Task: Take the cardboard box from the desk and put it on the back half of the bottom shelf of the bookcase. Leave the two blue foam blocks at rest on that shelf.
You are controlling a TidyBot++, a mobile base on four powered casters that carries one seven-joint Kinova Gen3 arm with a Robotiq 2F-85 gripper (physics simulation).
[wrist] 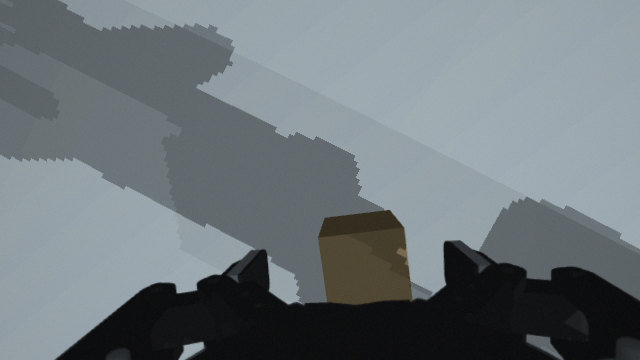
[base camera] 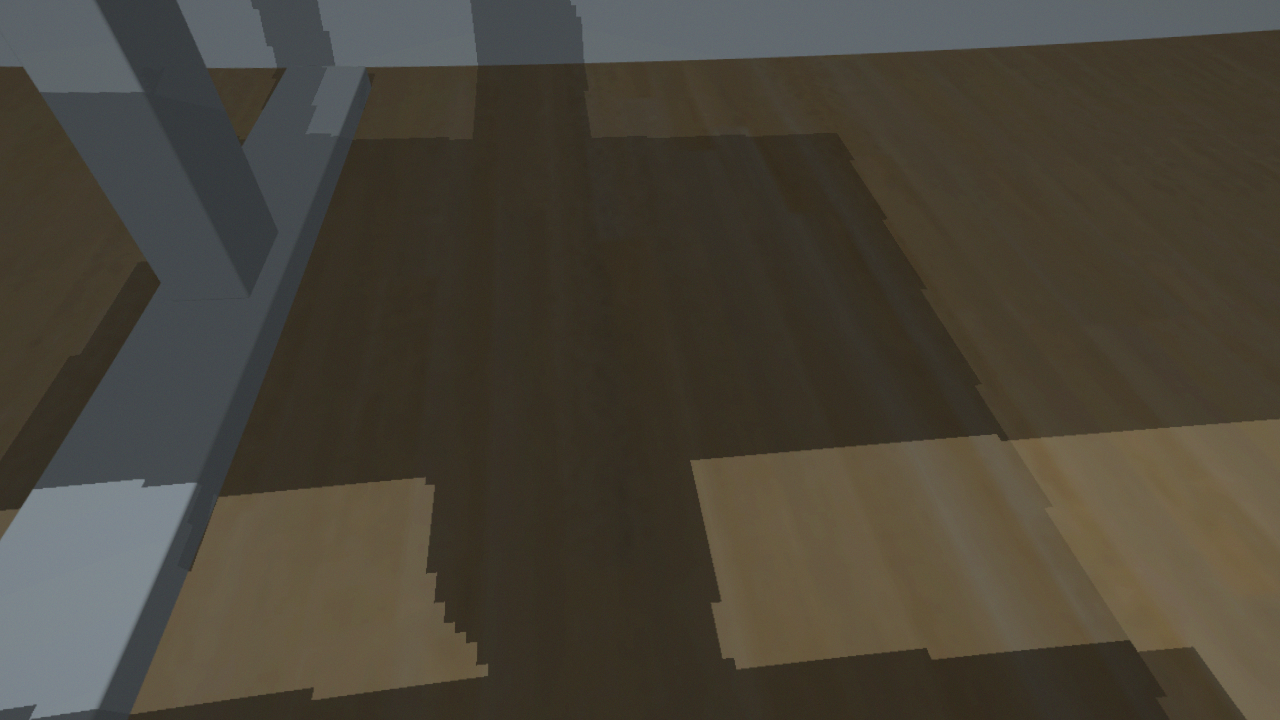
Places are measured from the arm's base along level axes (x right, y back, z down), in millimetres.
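Where they show: gripper, fingertip midpoint: [wrist: 354,265].
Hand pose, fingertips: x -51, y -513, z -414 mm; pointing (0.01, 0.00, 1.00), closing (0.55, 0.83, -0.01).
Things, the pixels of their centre, and the offset from my fingertips. "pt": a spot on its surface instead. Level surfaces: height alone.
- brown cardboard box at the middle of its body: [wrist: 366,286] dx -26, dy +27, dz +60 mm
- pale desk top at its surface level: dz +90 mm
- grey desk leg at a spot on its surface: [base camera: 170,179] pt dx -189, dy +17, dz +692 mm
- wooden floor at its surface level: dz +810 mm
The brown cardboard box [wrist: 367,267] stands on the pale desk top [wrist: 500,100] in the wrist view, low and near the middle. Its lower part is hidden behind the black gripper body. My gripper [wrist: 354,265] is open, and its fingertips show to the left and right of the box, with a gap on each side. How far the fingertips are above the desk or the box I cannot tell. The bookcase and the two blue foam blocks do not show in either view.
In the base camera view a grey desk leg [base camera: 170,179] rises from a long grey foot bar [base camera: 179,358] at the left, on the wooden floor [base camera: 850,537]. A grey wall [base camera: 760,26] runs along the back. Shadows lie across the floor and the desk top.
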